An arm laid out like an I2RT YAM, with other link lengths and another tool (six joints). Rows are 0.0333 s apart.
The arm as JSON. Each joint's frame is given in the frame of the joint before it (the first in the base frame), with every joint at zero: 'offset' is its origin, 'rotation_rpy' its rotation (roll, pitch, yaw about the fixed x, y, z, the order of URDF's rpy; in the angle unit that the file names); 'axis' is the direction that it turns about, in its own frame. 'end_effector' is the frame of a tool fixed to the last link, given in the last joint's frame.
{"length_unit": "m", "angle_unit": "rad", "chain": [
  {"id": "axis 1", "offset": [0.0, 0.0, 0.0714], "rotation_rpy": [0.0, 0.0, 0.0], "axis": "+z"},
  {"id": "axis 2", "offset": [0.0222, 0.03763, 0.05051], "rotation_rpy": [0.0, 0.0, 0.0], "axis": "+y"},
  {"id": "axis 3", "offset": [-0.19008, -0.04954, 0.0], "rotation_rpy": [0.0, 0.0, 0.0], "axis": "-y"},
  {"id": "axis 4", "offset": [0.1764, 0.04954, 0.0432], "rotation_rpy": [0.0, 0.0, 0.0], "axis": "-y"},
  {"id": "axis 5", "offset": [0.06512, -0.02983, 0.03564], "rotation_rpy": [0.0, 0.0, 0.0], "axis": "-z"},
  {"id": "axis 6", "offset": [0.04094, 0.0, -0.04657], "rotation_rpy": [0.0, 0.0, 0.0], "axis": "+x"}
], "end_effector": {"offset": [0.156, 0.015, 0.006], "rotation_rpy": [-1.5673, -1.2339, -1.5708]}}
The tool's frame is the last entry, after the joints.
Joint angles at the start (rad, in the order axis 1, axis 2, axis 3, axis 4, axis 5, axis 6): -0.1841, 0.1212, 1.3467, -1.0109, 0.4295, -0.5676
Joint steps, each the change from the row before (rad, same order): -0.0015, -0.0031, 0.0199, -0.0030, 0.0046, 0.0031; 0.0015, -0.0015, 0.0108, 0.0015, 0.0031, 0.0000; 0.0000, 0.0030, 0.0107, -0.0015, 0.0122, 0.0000; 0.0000, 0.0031, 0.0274, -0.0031, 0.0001, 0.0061; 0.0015, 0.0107, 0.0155, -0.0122, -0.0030, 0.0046; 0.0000, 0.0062, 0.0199, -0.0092, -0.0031, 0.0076; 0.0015, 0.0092, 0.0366, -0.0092, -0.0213, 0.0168; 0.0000, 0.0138, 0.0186, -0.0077, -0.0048, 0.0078; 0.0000, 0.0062, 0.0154, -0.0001, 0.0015, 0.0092; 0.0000, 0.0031, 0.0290, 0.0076, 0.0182, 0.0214; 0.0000, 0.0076, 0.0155, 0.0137, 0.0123, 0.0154; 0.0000, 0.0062, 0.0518, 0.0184, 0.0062, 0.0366; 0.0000, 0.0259, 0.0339, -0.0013, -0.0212, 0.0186; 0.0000, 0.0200, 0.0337, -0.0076, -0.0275, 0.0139
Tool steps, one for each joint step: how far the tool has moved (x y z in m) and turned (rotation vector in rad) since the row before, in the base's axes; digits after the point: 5 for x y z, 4 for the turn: -0.00557, 0.00003, 0.00473, -0.0002, -0.0216, -0.0054; -0.00304, 0.00013, 0.00324, -0.0018, -0.0137, -0.0015; -0.00283, -0.00177, 0.00197, 0.0018, -0.0067, -0.0118; -0.00537, 0.00100, 0.00608, 0.0009, -0.0244, 0.0013; 0.00020, 0.00067, 0.00037, 0.0041, 0.0047, 0.0055; -0.00223, 0.00101, 0.00251, 0.0043, -0.0087, 0.0048; -0.00352, 0.00482, 0.00687, 0.0040, -0.0264, 0.0262; 0.00014, 0.00090, 0.00208, 0.0053, -0.0013, 0.0066; -0.00216, 0.00013, 0.00347, 0.0060, -0.0142, 0.0010; -0.00851, -0.00184, 0.00850, 0.0161, -0.0460, -0.0113; -0.00396, -0.00156, 0.00647, 0.0119, -0.0308, -0.0069; -0.01389, 0.00142, 0.01597, 0.0179, -0.0846, 0.0066; 0.00086, 0.00384, 0.00712, 0.0039, -0.0157, 0.0262; 0.00028, 0.00517, 0.00580, -0.0019, -0.0116, 0.0303
